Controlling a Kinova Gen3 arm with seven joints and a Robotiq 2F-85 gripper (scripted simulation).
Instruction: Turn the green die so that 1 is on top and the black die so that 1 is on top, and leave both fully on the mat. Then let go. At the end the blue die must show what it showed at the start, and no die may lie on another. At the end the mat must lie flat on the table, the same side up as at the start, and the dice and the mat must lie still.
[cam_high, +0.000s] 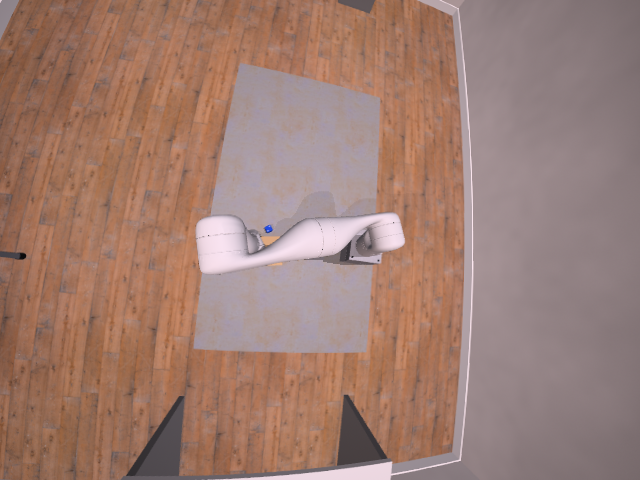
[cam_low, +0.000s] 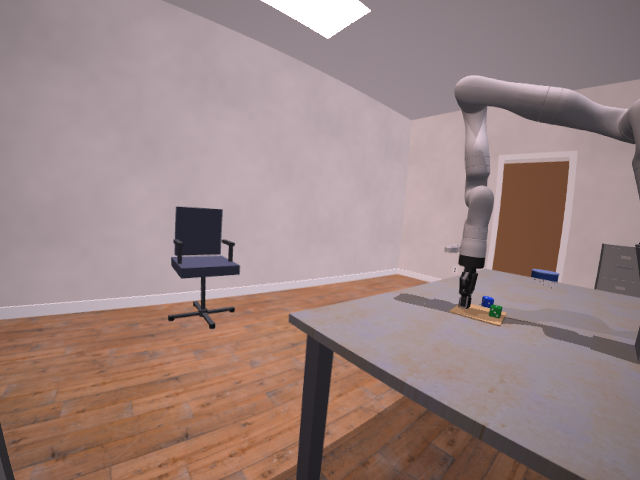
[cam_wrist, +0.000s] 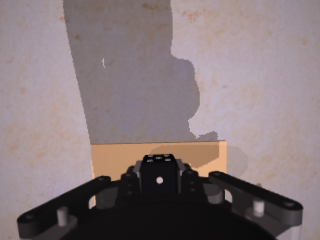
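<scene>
My hand is right at the black die. Also, from my hand: blue die 110 mm to the right, 20 mm behind, 10 mm below; then tan mat 40 mm behind, 30 mm below, 10 mm to the right; then green die 90 mm behind, 20 mm to the right, 10 mm below.
</scene>
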